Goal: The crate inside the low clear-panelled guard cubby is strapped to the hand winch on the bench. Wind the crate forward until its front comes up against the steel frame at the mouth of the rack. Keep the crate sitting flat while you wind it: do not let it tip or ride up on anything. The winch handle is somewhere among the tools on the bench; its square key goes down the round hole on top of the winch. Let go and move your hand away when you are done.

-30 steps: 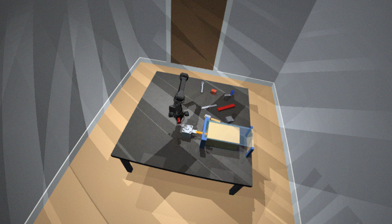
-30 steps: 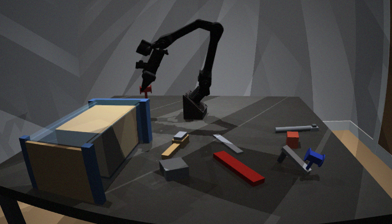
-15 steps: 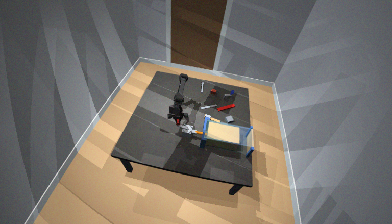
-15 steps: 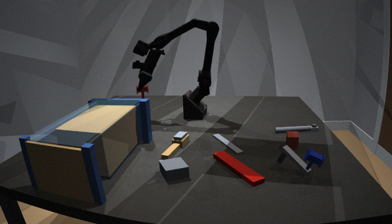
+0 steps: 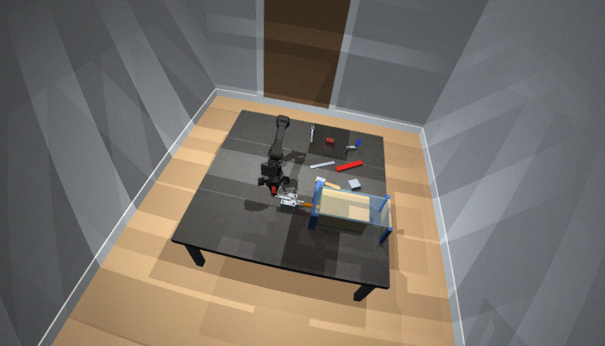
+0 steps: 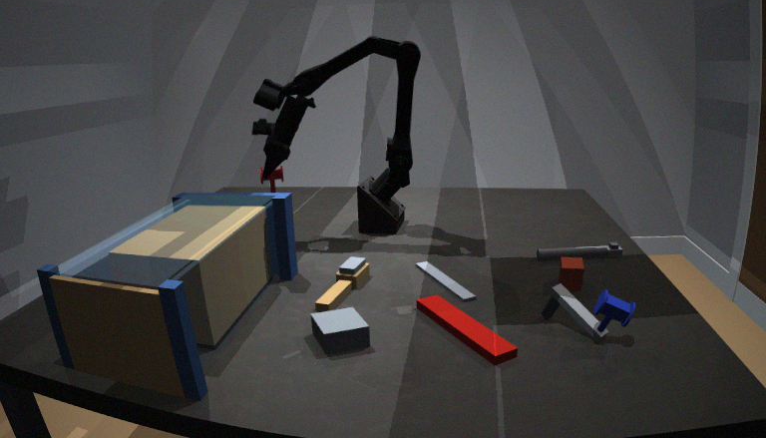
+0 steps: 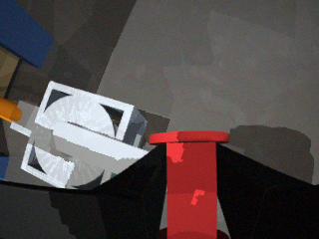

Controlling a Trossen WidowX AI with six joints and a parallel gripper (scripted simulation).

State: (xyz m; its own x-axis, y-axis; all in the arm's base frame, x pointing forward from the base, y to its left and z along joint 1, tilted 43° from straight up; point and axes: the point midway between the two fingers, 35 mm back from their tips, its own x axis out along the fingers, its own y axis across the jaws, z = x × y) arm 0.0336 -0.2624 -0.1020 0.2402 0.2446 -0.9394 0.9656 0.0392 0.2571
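Right now the grey winch is 110 mm below my gripper tip and 80 mm ahead of it. Also, from my gripper tip: clear-panelled cubby 500 mm ahead, 40 mm to the right, 30 mm below; red spool-shaped grip 20 mm to the left, 10 mm below; wooden-handled tool 350 mm ahead, 220 mm to the left, 130 mm below.
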